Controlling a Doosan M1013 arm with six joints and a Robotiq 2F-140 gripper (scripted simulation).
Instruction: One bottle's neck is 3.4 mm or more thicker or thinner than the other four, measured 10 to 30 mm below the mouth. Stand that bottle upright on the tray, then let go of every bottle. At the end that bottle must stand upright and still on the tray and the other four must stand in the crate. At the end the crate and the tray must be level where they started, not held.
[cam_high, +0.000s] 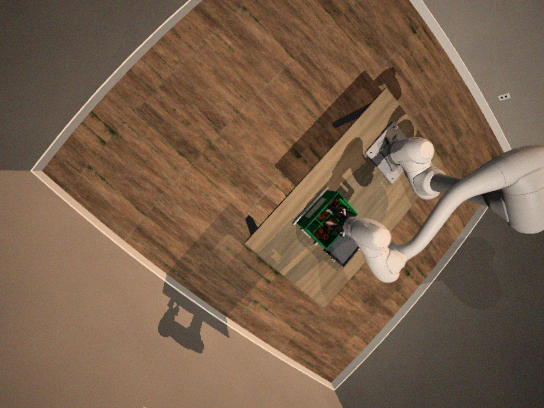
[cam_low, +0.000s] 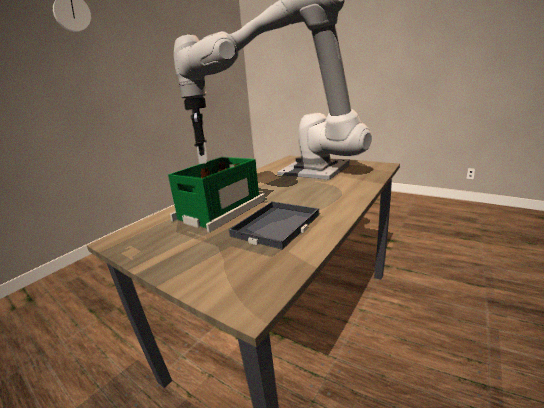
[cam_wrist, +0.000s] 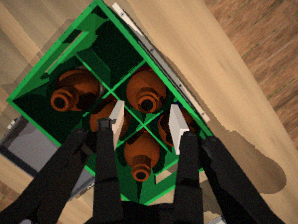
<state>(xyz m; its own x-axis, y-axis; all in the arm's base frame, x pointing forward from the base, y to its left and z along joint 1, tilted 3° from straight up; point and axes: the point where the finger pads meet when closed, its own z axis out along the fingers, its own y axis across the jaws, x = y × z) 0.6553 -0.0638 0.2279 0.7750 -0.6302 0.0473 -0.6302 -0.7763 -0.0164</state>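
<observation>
My hand is 1 cm past the green crate, 5 cm to the right of it and 14 cm above it. From my hand the other things lie so: dark grey tray (2 cm behind, 32 cm to the left, 21 cm below).
</observation>
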